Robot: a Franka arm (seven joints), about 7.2 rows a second.
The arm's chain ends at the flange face. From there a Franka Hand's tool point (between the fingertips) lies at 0.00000 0.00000 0.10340 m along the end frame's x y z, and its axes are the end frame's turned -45 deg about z.
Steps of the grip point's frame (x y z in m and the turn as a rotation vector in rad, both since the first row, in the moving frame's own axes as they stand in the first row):
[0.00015, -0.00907, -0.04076, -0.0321, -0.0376, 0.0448]
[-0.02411, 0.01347, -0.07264, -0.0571, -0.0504, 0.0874]
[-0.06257, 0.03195, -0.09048, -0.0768, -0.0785, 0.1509]
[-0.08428, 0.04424, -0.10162, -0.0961, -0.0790, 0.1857]
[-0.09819, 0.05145, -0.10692, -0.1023, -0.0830, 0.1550]
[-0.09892, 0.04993, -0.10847, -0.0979, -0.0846, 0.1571]
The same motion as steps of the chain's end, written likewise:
[-0.00579, -0.01160, -0.04063, -0.0493, -0.0039, 0.0448]
[-0.00767, 0.01871, -0.07234, -0.0760, 0.0047, 0.0874]
[-0.02067, 0.05556, -0.08986, -0.1098, -0.0012, 0.1509]
[-0.02837, 0.07807, -0.10082, -0.1238, 0.0121, 0.1857]
[-0.03341, 0.09225, -0.10603, -0.1310, 0.0136, 0.1550]
[-0.03456, 0.09193, -0.10761, -0.1290, 0.0094, 0.1571]

